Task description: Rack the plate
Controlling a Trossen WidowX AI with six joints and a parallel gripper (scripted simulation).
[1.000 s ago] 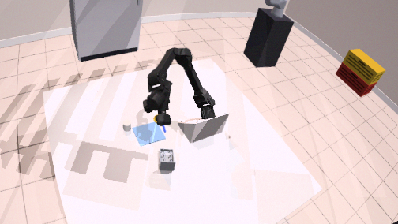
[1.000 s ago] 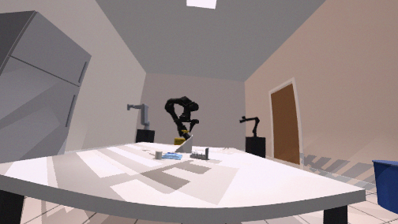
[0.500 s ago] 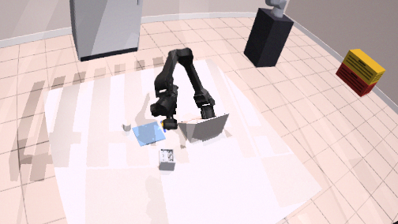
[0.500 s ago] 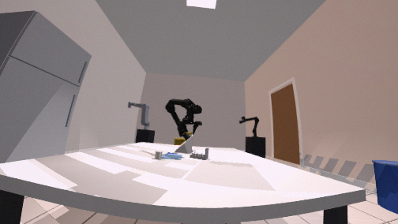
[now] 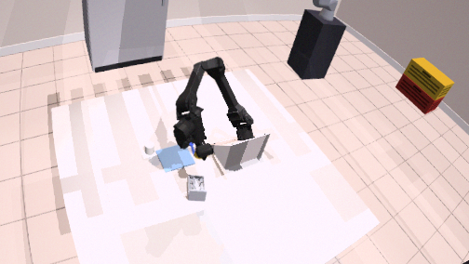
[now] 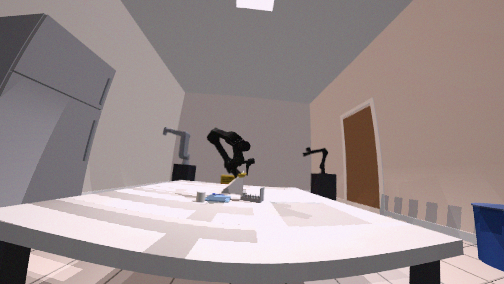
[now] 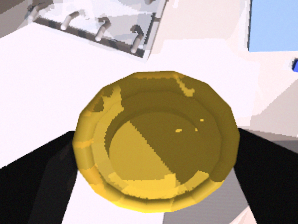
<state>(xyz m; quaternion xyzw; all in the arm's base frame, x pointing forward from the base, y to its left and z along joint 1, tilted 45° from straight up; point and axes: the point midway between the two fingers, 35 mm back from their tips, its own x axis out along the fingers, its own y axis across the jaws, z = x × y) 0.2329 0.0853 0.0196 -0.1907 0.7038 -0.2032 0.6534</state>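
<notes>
Right now the grey dish rack is 110 mm below my gripper tip, 70 mm to the left of it and 40 mm ahead of it. From my gripper tip the other things lie so: light blue mat (130 mm below, 120 mm to the right, 80 mm ahead); yellow plate (10 mm above); blue utensil (150 mm to the right, 130 mm below, 20 mm behind).
</notes>
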